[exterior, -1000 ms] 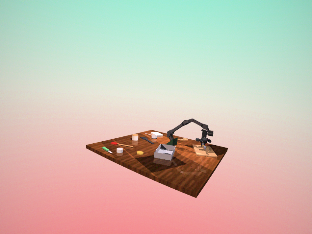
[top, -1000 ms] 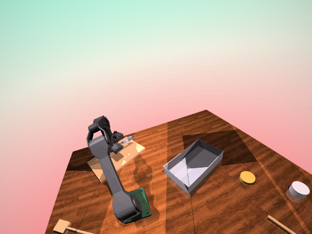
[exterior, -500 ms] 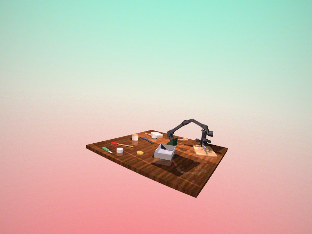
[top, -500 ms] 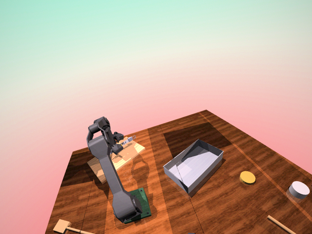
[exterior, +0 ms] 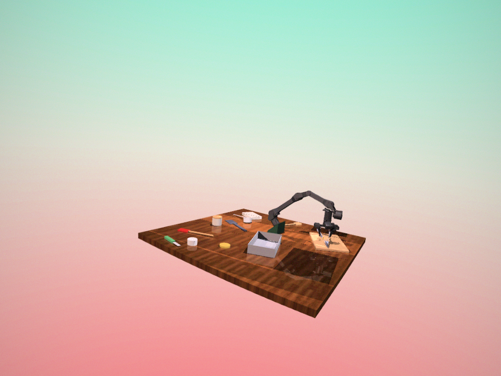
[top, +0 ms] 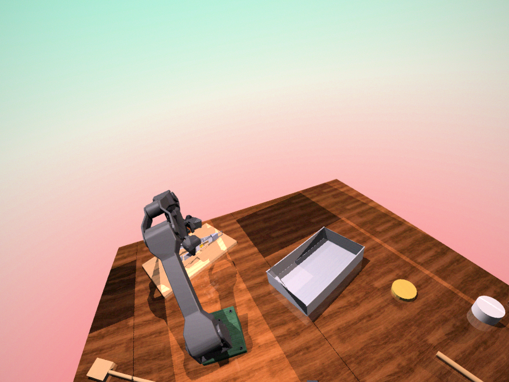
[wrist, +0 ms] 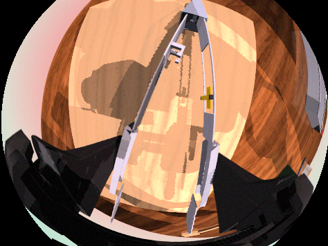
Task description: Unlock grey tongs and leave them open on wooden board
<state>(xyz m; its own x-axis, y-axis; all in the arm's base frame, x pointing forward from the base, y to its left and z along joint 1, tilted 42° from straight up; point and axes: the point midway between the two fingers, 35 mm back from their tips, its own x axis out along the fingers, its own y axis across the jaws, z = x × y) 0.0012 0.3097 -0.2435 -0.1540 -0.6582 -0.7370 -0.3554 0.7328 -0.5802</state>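
The wooden board lies 1 cm behind my gripper tip, 3 cm to the left of it and 4 cm below it. Round my gripper tip: red spatula 48 cm ahead, 88 cm to the right, 4 cm below; grey roasting tin 38 cm ahead, 33 cm to the right, 1 cm below; yellow lock piece 5 cm ahead.
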